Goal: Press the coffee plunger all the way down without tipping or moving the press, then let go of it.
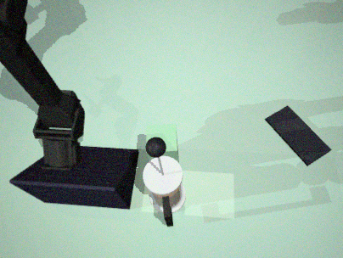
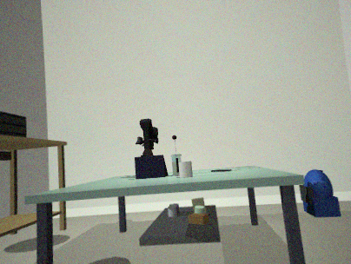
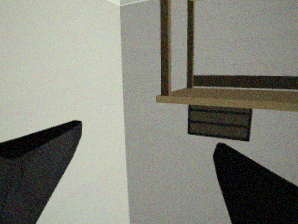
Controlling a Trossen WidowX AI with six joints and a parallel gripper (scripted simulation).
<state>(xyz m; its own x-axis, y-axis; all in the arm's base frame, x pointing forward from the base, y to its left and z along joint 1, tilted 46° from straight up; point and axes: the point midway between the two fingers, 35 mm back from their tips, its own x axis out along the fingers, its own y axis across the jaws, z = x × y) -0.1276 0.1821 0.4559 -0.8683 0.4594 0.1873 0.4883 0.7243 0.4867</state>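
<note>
Now: the coffee press 38 cm ahead of my gripper tip, 52 cm to the right of it and 14 cm below it.
</note>
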